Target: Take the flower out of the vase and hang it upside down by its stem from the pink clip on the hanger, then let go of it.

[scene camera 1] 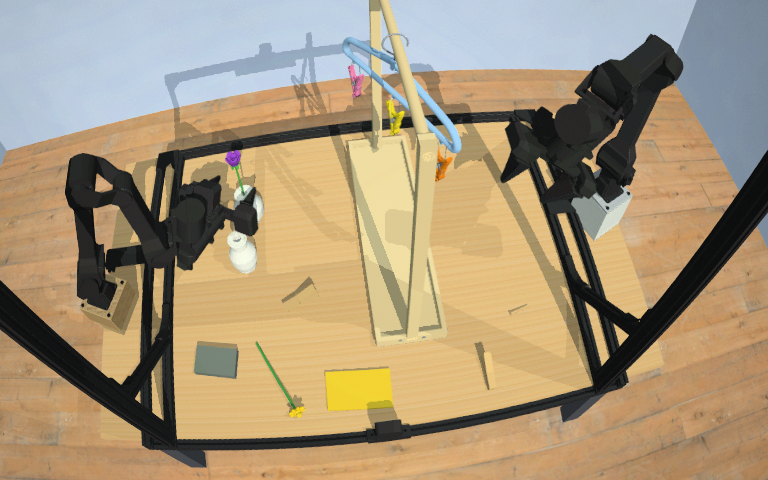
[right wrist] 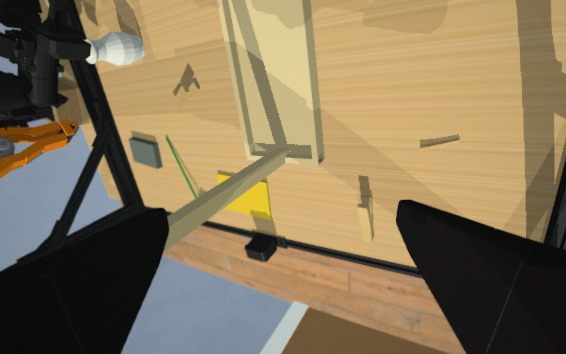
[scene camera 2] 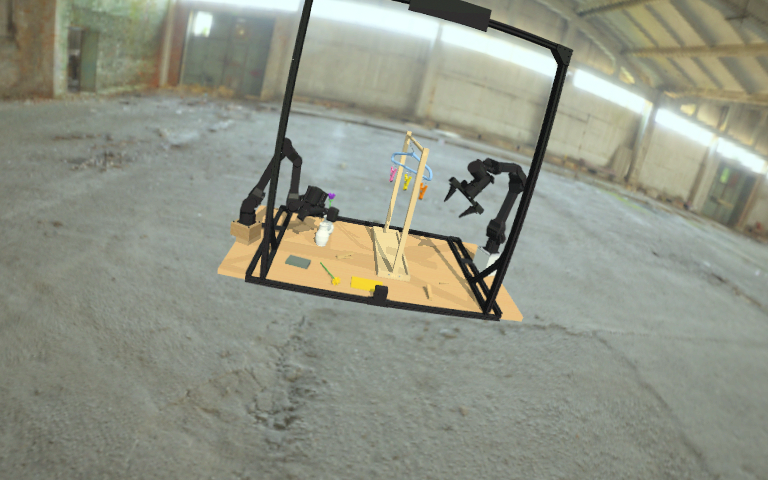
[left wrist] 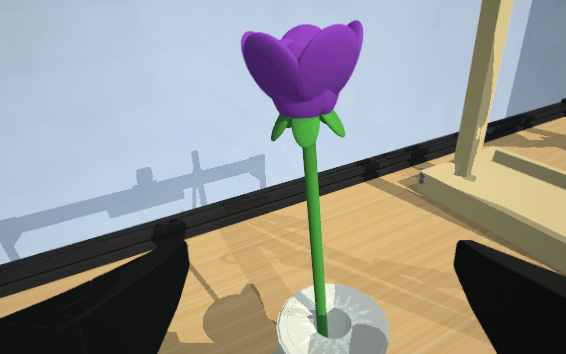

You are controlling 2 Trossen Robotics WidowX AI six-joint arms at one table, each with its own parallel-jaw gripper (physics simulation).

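Frame: origin at the left arm's base, x ahead, y left, z up, level; centimetres.
Where they show: left gripper, fingertip midpoint: [scene camera 1: 237,182] [scene camera 2: 328,208] [left wrist: 320,253]; right gripper, fingertip midpoint: [scene camera 1: 521,191] [right wrist: 284,215] [scene camera 2: 451,209]; left arm's base at its link origin: [scene camera 1: 102,294] [scene camera 2: 246,222]; right arm's base at its link origin: [scene camera 1: 606,188] [scene camera 2: 491,250].
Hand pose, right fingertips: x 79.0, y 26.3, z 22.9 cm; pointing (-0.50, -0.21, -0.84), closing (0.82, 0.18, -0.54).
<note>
Each offset is from my right fingertips to the top centre of the thing. "spot": to the spot under its first point.
A purple flower {dz -10.4, dx -54.1, dy +5.1 cm} [scene camera 1: 232,158] [scene camera 2: 331,195] [left wrist: 306,70] stands upright, its green stem in the mouth of the rear white vase {dz -21.4, dx -53.7, dy +4.7 cm} [scene camera 1: 260,207] [left wrist: 295,325]. My left gripper [scene camera 1: 235,187] [left wrist: 320,253] is open at the flower, above the vase. In the left wrist view the stem shows between the two fingers, nothing gripped. The pink clip {dz +4.3, dx -31.0, dy +15.0 cm} [scene camera 1: 355,82] [scene camera 2: 392,173] hangs from the left end of the blue hanger {spot: dz +12.9, dx -11.7, dy -3.7 cm} [scene camera 1: 454,138] [scene camera 2: 429,169], holding nothing. My right gripper [scene camera 1: 524,190] [scene camera 2: 453,208] [right wrist: 284,215] is open and empty, high at the right.
A second white vase {dz -20.8, dx -50.7, dy -6.7 cm} [scene camera 1: 243,257] [scene camera 2: 321,236] [right wrist: 120,48] stands in front of the first. The wooden rack {dz +23.5, dx -22.6, dy +7.7 cm} [scene camera 1: 421,226] [scene camera 2: 414,198] stands mid-table. Yellow {spot: dz +5.0, dx -22.1, dy +6.3 cm} [scene camera 1: 395,117] and orange clips {dz +7.2, dx -12.6, dy -2.3 cm} [scene camera 1: 443,165] hang there too. A yellow flower {spot: dz -28.3, dx -30.8, dy -35.9 cm} [scene camera 1: 296,412], grey block {dz -29.1, dx -49.8, dy -30.1 cm} [scene camera 1: 216,360] and yellow sheet {dz -30.0, dx -21.1, dy -27.8 cm} [scene camera 1: 358,387] lie in front.
</note>
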